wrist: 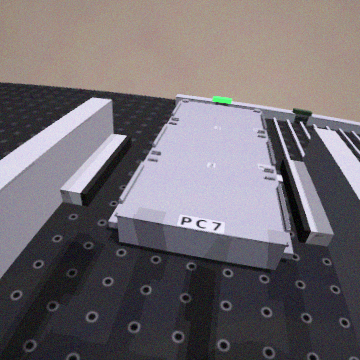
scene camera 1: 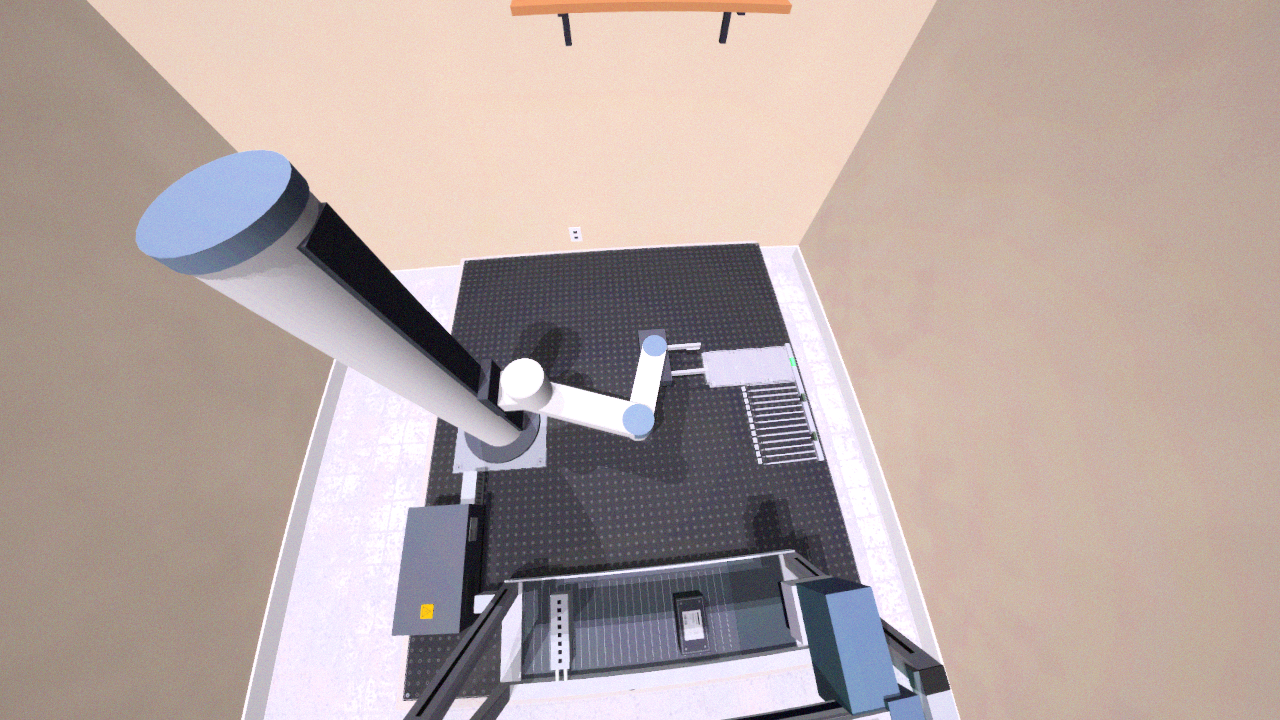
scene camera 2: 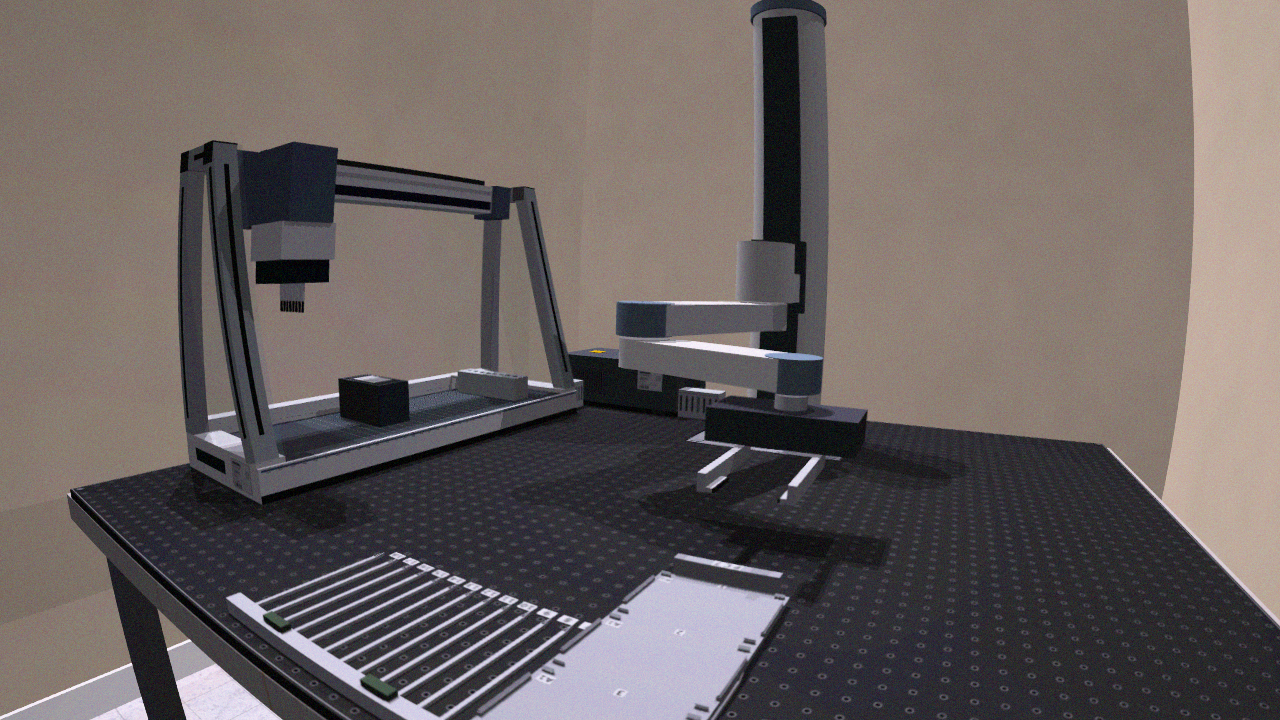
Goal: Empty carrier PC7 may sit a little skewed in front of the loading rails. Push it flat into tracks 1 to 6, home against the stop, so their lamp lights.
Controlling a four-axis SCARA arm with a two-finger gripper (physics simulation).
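Frame: origin at the arm's base, x ahead, y left, z up, level; millimetres.
Seen in the pictures: gripper, between the fingertips: (wrist: 207, 133) (scene camera 1: 702, 357) (scene camera 2: 745, 489); arm's base, origin of its link: (scene camera 1: 503, 425).
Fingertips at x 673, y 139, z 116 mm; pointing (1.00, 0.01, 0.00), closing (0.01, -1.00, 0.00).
Offsets run from my fingertips to a thing's middle. "*": to the spot under its first point.
Carrier PC7 @[dx +182, dy -4, dz -88 mm] (scene camera 1: 747, 367) (scene camera 2: 671, 617) (wrist: 210, 185) is a pale flat plate with a raised labelled front wall. It lies flat and straight over the left-hand tracks in the wrist view, its far end at the stop bar (scene camera 1: 810, 420) (scene camera 2: 322, 653) (wrist: 270, 108). The lamp @[dx +347, dy -4, dz -84 mm] (scene camera 1: 793, 361) (wrist: 221, 100) behind it glows bright green. My gripper (scene camera 1: 701, 359) (scene camera 2: 745, 491) (wrist: 207, 133) is shut with nothing between its two widely spaced fingers. It hangs above the table, back from the carrier's front wall and apart from it in scene camera 2. The track numbers under the carrier are hidden.
Uncovered rails @[* dx +149, dy -214, dz -103 mm] (scene camera 1: 751, 425) lie beside the carrier, with dark lamps @[dx +347, dy -139, dz -84 mm] (scene camera 2: 378, 686) (wrist: 302, 112) on the stop. A gantry machine @[* dx -212, dy -604, dz -54 mm] (scene camera 1: 657, 573) (scene camera 2: 411, 447) holds a black box @[* dx -146, dy -709, dz +17 mm] (scene camera 1: 691, 622) (scene camera 2: 373, 399). A grey cabinet @[* dx -782, dy -543, dz +12 mm] (scene camera 1: 435, 568) stands near the arm's column (scene camera 1: 358, 349) (scene camera 2: 789, 179).
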